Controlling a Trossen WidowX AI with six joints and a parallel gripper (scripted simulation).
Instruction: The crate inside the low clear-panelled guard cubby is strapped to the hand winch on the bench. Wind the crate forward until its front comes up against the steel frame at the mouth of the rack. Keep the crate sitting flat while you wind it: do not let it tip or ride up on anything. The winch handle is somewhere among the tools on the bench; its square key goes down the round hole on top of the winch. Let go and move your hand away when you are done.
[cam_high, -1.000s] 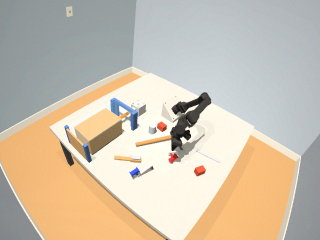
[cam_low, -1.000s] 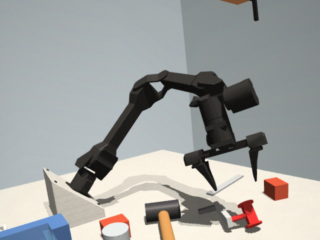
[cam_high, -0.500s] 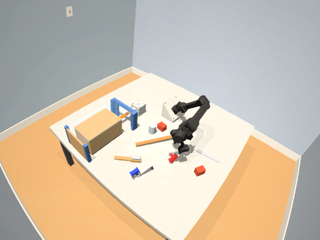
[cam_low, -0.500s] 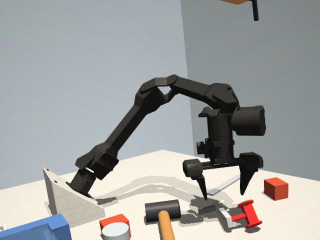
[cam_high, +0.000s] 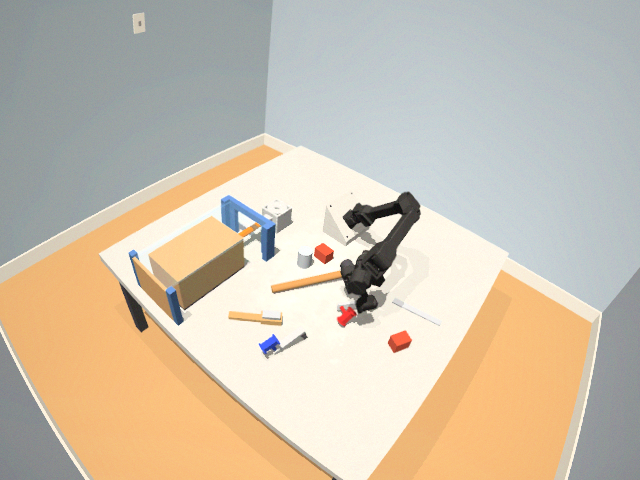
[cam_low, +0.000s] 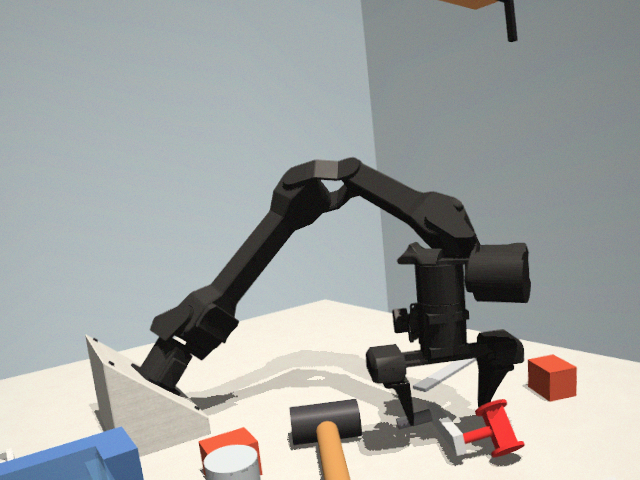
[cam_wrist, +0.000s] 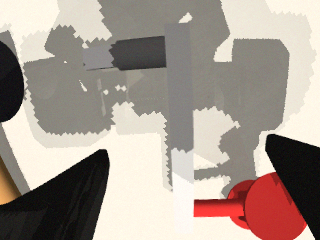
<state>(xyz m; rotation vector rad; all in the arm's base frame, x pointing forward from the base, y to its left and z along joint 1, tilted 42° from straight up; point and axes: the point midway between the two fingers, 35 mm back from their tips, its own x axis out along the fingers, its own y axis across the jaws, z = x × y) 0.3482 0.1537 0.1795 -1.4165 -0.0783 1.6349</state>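
My gripper tip is now 1 cm short of the grey crank bar and 1 cm above it. The rest, counted from my gripper tip: grey metal strip 20 cm to the left, 13 cm behind, 3 cm below; then blue-gripped crank 28 cm ahead, 9 cm to the right; then red knob 6 cm ahead.
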